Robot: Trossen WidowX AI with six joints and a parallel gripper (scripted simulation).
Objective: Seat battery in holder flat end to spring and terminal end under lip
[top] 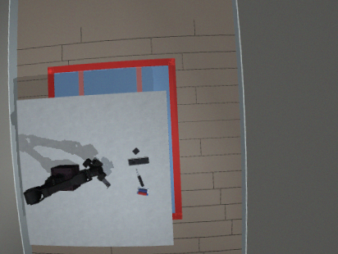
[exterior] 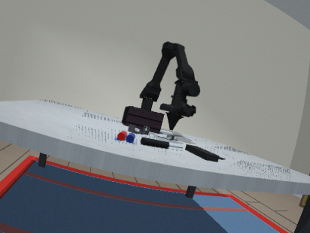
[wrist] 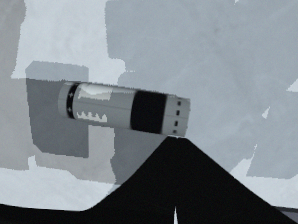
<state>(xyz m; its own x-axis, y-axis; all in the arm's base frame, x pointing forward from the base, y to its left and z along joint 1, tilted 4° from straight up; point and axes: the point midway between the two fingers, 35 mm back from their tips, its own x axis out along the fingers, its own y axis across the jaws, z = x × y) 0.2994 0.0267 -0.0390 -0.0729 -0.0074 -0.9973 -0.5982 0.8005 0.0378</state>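
My gripper tip is 10 mm past the battery, 10 mm to the right of it and 20 mm above it. The rest, counted from my gripper tip: black rod-shaped tool: 290 mm ahead, 150 mm to the right, 30 mm below.
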